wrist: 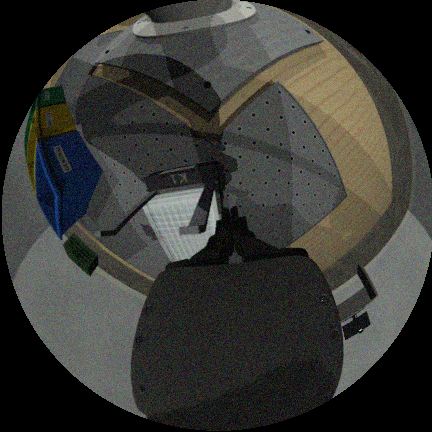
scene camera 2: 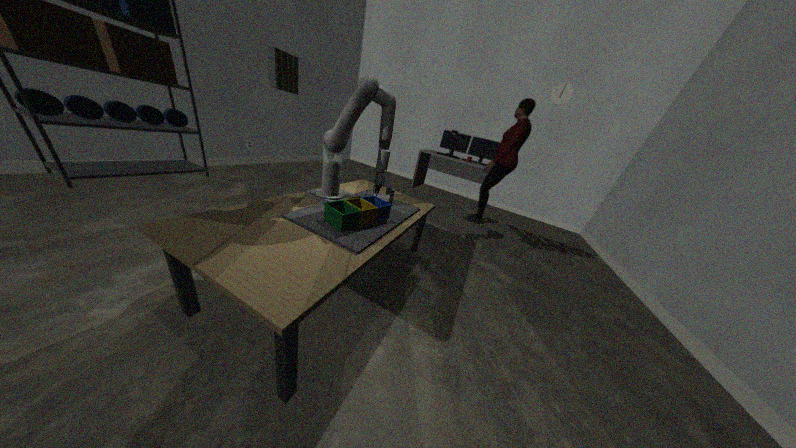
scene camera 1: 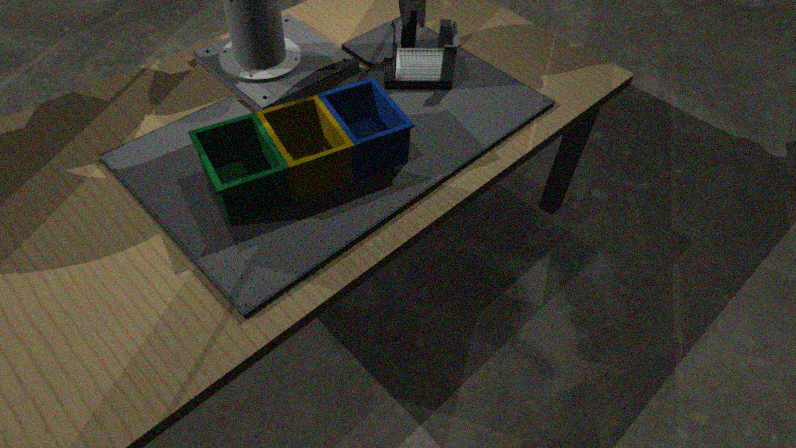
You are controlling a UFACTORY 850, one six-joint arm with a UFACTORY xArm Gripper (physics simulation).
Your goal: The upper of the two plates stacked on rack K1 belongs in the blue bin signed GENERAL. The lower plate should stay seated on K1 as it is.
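Observation:
Clear ribbed plates point(scene camera 1: 418, 64) point(wrist: 180, 220) stand on the dark rack K1 point(scene camera 1: 417, 85) point(wrist: 167, 180); they overlap closely, and I cannot tell upper from lower or count them. My gripper point(scene camera 1: 408, 45) point(wrist: 231, 217) is shut with nothing between its fingers. Its fingertips are at the top edge of the plates in scene camera 1, and beside their right edge in the wrist view; whether they touch is unclear. The blue bin point(scene camera 1: 391, 111) point(scene camera 2: 383, 210) point(wrist: 72, 182) carries a small sign and stands to the side of K1; no plate shows inside it.
The yellow bin point(scene camera 1: 323, 172) point(scene camera 2: 364, 214) and green bin point(scene camera 1: 256, 194) point(scene camera 2: 337, 217) adjoin the blue bin in a row. The arm's round base point(scene camera 1: 259, 66) stands behind the bins. A rack post point(scene camera 1: 446, 33) rises right of the plates. A person point(scene camera 2: 512, 141) stands beyond the table.

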